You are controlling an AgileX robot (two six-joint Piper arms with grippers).
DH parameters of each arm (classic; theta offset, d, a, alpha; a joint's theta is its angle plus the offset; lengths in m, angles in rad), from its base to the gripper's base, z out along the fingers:
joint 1: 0 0.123 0 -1.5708
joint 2: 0.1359 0 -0.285 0
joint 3: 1.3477 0 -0.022 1.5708
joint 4: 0 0.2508 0 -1.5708
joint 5: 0 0 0.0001 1.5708
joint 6: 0 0.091 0 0
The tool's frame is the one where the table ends.
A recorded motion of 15 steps. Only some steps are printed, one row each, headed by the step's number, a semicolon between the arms.
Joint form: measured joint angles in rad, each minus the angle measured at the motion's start. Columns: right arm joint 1, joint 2, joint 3, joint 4, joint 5, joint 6; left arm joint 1, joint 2, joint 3, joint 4, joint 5, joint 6.
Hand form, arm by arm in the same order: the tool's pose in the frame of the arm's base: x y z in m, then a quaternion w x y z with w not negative. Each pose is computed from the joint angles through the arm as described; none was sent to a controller.
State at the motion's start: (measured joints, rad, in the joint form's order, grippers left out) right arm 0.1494 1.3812 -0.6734 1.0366 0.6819 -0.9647; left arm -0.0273 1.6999 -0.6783 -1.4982 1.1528 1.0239
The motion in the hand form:
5: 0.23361 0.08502 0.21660 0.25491 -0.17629 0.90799 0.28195; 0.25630 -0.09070 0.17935 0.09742 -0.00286 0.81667 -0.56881
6: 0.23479 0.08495 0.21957 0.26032 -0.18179 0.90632 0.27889; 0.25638 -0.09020 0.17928 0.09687 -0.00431 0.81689 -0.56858
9: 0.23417 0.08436 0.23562 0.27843 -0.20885 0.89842 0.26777; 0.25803 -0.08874 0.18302 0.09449 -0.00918 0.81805 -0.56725
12: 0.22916 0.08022 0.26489 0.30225 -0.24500 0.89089 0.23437; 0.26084 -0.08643 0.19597 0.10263 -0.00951 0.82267 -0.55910
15: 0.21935 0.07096 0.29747 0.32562 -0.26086 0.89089 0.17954; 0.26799 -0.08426 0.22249 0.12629 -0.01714 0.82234 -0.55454
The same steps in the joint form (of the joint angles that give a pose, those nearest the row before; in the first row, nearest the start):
5: 0.0000 0.0013 -0.0089 -0.0042 0.0000 -0.0148; 0.0018 0.0000 -0.0014 -0.0192 0.0292 0.0304
6: 0.0000 -0.0024 -0.0181 -0.0126 0.0000 -0.0164; 0.0037 0.0000 -0.0014 -0.0179 0.0292 0.0276
9: 0.0000 -0.0398 -0.0531 -0.0700 0.0225 -0.0014; 0.0092 -0.0086 -0.0133 -0.0041 0.0292 -0.0051
12: 0.0000 -0.1140 -0.1178 -0.2174 0.0650 0.0810; 0.0156 -0.0464 -0.0422 0.0278 0.0164 -0.0662
15: 0.0000 -0.2022 -0.1900 -0.4184 0.1087 0.2263; 0.0208 -0.1060 -0.1034 0.0482 -0.0026 -0.1677

